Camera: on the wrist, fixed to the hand. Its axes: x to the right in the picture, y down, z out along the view.
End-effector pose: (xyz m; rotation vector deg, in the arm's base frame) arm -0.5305 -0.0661 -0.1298 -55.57 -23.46 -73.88
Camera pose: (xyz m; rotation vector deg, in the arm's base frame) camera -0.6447 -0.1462 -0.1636 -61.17 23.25 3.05
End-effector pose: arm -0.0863 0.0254 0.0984 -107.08 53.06 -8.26
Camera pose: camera -0.0956 -0.0320 0.2296 -52.31 118.37 50.39
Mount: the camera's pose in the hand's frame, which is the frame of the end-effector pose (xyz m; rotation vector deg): -0.0074 -0.0912 -0.1106 -10.47 -2.27 84.81
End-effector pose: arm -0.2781 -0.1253 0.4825 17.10 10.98 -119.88
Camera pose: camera -0.3379 -0.0443 0.3802 10.16 4.43 -34.87
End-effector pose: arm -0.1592 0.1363 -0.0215 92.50 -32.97 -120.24
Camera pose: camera -0.0578 0.2083 -0.0932 32.57 -61.65 -55.78
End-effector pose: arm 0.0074 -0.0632 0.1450 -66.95 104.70 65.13
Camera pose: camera 0.0852 -0.1819 0.1663 -21.15 -133.71 -106.19
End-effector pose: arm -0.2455 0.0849 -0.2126 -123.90 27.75 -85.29
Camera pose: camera -0.3494 0.1448 -0.1338 -68.50 98.19 -29.69
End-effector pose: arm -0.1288 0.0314 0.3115 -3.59 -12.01 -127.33
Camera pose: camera -0.1930 0.0728 0.1900 -15.06 2.53 -43.30
